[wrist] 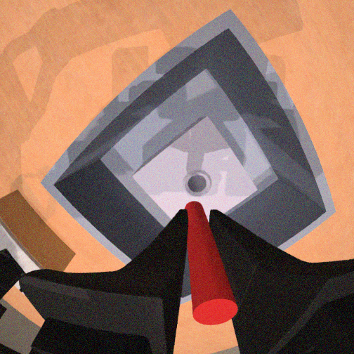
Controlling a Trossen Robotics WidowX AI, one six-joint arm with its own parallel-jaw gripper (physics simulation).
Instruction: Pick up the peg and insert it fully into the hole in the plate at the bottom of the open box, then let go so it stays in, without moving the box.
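Note:
My gripper (197, 215) is shut on the red peg (206, 265), a round rod held between the two black fingers. The peg's far end shows just below the hole in the picture, and its near end faces the camera. The grey open box (280, 212) stands below the gripper, turned with its corners toward the view's edges. At its bottom lies a pale square plate (165, 175) with a round dark hole (197, 183) with a raised-looking rim. The peg is apart from the hole in the view. The fingers hide the box's near corner and part of the plate.
A brown block (35, 230) with a pale face and black parts stands at the left edge. The orange table top (75, 90) surrounds the box. Shadows of the arm fall across the table and box. A grey patch shows at the lower left.

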